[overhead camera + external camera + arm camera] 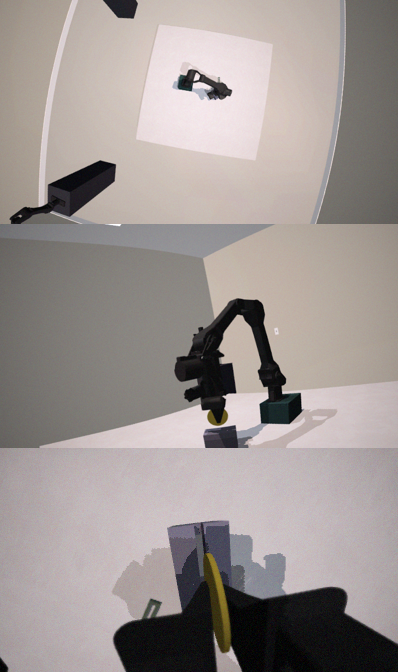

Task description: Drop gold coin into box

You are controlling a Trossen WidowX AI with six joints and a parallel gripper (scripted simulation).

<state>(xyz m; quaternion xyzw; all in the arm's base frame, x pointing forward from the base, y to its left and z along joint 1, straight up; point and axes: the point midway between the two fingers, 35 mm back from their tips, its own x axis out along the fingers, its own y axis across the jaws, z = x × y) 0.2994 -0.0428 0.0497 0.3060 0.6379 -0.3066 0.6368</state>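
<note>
Right now my gripper tip is 2 cm below the coin.
</note>
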